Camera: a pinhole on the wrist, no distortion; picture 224 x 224 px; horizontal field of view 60.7 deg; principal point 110.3 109.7 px. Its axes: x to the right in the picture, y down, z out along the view. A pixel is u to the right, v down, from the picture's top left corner.
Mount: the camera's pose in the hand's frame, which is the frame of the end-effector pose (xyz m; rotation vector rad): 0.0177 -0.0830 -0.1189 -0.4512 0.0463 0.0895
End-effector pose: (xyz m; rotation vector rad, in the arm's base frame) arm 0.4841 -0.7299 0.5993 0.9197 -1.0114 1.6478
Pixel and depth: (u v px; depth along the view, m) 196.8 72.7 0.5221
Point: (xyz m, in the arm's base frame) 0.3860 -1.0010 0.9756
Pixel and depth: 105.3 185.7 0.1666
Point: 0.4346 -0.7380 0.6006
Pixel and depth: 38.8 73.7 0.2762
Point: 0.5365 -0.8973 0.5953
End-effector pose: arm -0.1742 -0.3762 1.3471 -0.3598 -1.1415 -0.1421
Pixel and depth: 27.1 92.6 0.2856
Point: -0.3466 -0.3191 1.3152
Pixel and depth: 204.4 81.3 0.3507
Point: -0.2583 -0.2544 1.5998
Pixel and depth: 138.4 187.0 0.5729
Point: -0.2745 0.0884 1.4592
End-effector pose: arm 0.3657 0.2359 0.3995 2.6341 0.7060 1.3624
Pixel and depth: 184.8 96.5 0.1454
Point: 0.4059 0.2936 0.4440
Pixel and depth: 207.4 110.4 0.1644
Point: 0.4344 0.2888 0.4629
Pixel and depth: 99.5 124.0 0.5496
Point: 0.7173 0.1093 0.2374
